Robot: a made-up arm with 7 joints.
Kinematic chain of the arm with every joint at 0, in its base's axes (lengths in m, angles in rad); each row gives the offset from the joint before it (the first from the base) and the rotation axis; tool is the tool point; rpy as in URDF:
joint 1: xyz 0 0 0.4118 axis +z
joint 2: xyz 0 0 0 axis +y
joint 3: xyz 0 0 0.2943 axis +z
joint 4: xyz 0.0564 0 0 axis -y
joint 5: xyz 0.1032 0 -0.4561 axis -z
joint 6: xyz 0 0 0 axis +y
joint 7: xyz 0.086 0 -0.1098 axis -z
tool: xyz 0 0 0 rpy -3.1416 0 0
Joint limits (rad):
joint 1: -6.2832..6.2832
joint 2: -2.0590..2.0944
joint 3: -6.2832..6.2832
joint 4: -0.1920..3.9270
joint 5: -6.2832..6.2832
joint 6: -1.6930..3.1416
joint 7: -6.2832..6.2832
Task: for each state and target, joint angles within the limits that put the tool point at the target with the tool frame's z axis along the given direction. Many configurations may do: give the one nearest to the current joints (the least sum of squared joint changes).
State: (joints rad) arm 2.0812 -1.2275 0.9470 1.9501 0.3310 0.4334 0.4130
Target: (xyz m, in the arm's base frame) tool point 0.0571 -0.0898 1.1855 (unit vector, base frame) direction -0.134 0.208 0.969
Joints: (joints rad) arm 2.2942 -0.9743 0.1138 1.6019 0.4302 -0.3515 0.4130
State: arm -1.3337 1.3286 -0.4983 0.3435 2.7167 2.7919 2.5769
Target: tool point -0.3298 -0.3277 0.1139 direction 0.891 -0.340 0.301
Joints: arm -1.3848 1.7915 -1.1037 1.1505 2.7274 3.1262 2.5769
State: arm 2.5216 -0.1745 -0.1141 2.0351 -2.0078 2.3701 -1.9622
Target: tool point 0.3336 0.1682 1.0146 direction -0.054 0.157 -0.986
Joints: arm 3.2478 -0.6073 -0.2733 2.7156 -1.8431 2.8254 -1.9622
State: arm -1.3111 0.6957 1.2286 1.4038 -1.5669 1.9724 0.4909
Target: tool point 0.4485 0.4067 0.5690 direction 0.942 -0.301 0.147
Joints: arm -0.8445 0.4026 1.8315 1.0051 -2.1612 1.5683 0.4909
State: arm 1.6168 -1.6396 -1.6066 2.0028 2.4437 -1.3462 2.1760
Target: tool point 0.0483 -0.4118 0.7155 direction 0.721 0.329 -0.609
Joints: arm 0.7786 -1.4124 -0.7728 1.5292 2.5748 -1.6930 2.1760
